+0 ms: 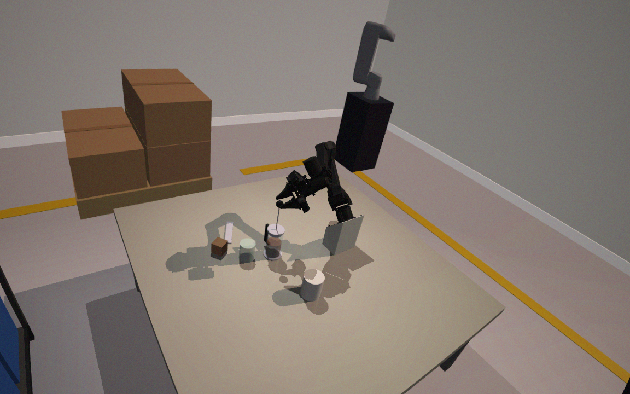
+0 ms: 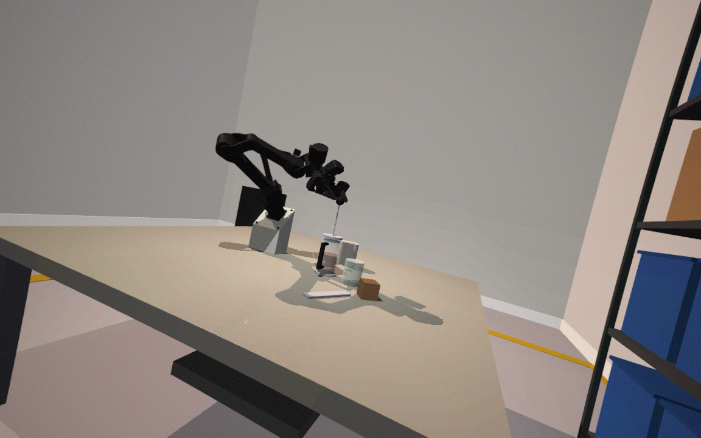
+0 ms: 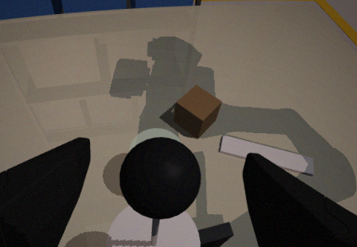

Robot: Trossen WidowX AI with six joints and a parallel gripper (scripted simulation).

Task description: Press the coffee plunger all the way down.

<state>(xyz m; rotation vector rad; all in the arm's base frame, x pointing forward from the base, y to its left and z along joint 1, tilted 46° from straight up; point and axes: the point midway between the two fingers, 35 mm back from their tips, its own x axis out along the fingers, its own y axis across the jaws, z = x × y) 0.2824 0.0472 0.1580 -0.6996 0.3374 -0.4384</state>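
The glass coffee press is 10 mm behind my gripper tip, 10 mm to the right of it and 140 mm below it. Also, from my gripper tip: flat white bar: 110 mm ahead, 200 mm to the right, 270 mm below.
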